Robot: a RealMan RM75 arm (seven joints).
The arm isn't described. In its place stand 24 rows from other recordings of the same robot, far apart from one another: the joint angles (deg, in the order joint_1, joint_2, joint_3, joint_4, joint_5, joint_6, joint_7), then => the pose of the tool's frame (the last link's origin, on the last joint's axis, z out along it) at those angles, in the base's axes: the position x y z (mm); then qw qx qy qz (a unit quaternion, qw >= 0).
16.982, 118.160, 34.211, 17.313, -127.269, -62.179, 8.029 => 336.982, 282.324, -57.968, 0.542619, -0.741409, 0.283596, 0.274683
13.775, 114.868, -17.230, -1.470, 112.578, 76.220, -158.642 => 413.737, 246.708, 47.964, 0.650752, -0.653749, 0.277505, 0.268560
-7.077, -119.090, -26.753, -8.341, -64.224, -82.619, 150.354 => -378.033, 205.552, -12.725, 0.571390, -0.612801, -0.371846, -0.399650
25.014, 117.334, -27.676, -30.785, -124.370, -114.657, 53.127 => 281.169, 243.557, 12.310, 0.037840, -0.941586, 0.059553, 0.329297
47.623, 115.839, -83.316, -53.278, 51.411, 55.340, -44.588 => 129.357, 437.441, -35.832, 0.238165, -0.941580, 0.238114, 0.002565
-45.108, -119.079, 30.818, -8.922, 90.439, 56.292, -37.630 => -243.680, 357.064, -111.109, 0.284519, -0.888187, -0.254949, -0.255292
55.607, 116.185, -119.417, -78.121, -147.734, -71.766, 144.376 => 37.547, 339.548, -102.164, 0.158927, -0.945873, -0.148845, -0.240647
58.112, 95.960, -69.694, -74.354, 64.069, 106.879, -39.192 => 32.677, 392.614, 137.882, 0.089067, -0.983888, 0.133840, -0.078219
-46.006, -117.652, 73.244, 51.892, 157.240, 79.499, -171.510 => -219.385, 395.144, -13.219, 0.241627, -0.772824, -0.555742, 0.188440
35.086, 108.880, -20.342, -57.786, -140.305, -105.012, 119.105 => 287.861, 341.834, 148.370, 0.179555, -0.862407, 0.458325, 0.118120
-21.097, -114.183, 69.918, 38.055, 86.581, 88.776, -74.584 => -258.261, 291.556, -10.804, 0.071445, -0.940962, -0.169180, -0.284366
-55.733, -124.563, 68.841, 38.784, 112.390, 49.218, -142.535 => -76.947, 439.403, -84.390, 0.143302, -0.851387, -0.460717, -0.205778
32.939, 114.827, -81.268, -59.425, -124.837, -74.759, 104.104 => 210.202, 360.592, -27.074, 0.095042, -0.988899, 0.093223, -0.065992
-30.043, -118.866, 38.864, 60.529, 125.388, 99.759, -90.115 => -243.457, 332.683, 57.320, 0.125868, -0.969218, -0.165001, -0.132469
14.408, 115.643, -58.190, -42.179, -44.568, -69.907, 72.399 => 291.012, 341.914, 118.506, 0.437185, -0.684913, 0.261944, 0.520719
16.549, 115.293, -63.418, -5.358, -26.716, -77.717, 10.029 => 377.563, 279.425, 42.349, 0.642160, -0.710338, 0.145061, 0.249012
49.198, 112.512, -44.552, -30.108, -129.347, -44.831, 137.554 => 245.299, 478.096, 42.274, 0.351709, -0.744518, 0.541222, 0.170505
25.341, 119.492, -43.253, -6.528, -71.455, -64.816, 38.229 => 335.739, 313.162, -43.924, 0.418887, -0.813017, 0.291367, 0.280433
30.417, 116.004, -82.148, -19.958, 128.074, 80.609, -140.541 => 222.814, 334.682, -34.530, 0.241142, -0.891372, 0.027774, 0.382799
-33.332, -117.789, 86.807, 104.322, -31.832, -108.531, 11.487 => -113.083, 303.629, 33.337, 0.196711, -0.898140, -0.342279, 0.193636
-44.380, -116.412, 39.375, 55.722, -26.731, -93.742, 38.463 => -237.587, 385.380, 57.193, 0.151790, -0.830494, -0.534629, 0.037572
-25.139, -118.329, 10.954, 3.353, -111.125, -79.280, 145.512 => -346.247, 319.205, 42.150, 0.592528, -0.614949, -0.283161, -0.436540
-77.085, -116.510, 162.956, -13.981, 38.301, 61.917, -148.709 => -169.716, 442.160, -50.844, 0.184999, -0.809564, -0.542544, 0.126601
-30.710, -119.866, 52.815, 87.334, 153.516, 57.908, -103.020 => -205.147, 420.592, 161.818, 0.534970, -0.833150, -0.035913, 0.135570
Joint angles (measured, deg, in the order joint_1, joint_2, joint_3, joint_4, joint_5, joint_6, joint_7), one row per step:
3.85 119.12 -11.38 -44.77 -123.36 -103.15 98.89
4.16 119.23 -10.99 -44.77 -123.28 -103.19 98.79
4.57 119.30 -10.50 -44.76 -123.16 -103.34 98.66
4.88 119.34 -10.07 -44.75 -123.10 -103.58 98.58
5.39 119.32 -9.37 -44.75 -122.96 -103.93 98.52
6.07 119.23 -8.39 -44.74 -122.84 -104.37 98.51
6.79 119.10 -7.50 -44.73 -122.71 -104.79 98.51
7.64 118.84 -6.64 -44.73 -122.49 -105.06 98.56
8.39 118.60 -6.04 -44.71 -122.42 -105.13 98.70
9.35 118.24 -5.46 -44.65 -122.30 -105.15 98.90
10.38 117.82 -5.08 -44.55 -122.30 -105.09 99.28
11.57 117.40 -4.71 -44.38 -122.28 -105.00 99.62
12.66 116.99 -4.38 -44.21 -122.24 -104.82 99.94
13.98 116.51 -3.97 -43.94 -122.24 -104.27 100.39
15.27 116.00 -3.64 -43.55 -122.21 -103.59 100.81
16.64 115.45 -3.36 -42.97 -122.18 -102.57 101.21
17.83 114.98 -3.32 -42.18 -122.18 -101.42 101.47
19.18 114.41 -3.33 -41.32 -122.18 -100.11 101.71
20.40 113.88 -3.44 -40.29 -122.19 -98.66 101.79
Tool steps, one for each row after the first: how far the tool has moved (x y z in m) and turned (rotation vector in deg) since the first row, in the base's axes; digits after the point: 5 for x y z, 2 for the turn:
-0.00089 0.00191 0.00012 0.41 0.11 0.24
-0.00211 0.00438 0.00072 0.92 0.25 0.64
-0.00321 0.00602 0.00129 1.29 0.44 0.98
-0.00471 0.00884 0.00295 1.93 0.67 1.47
-0.00639 0.01247 0.00554 2.76 0.96 2.03
-0.00819 0.01644 0.00826 3.52 1.20 2.66
-0.00985 0.02158 0.01206 4.40 1.27 3.33
-0.01106 0.02622 0.01493 4.95 1.28 3.78
-0.01268 0.03241 0.01861 5.55 1.25 4.38
-0.01448 0.03916 0.02201 5.84 1.25 4.94
-0.01697 0.04699 0.02522 6.16 1.29 5.67
-0.01917 0.05430 0.02837 6.50 1.29 6.28
-0.02134 0.06343 0.03193 6.97 1.22 6.70
-0.02343 0.07259 0.03529 7.45 1.15 7.06
-0.02539 0.08268 0.03840 8.00 1.04 7.26
-0.02705 0.09179 0.03978 8.32 1.00 7.35
-0.02917 0.10219 0.04166 8.68 0.83 7.50
-0.03089 0.11188 0.04251 8.98 0.64 7.55

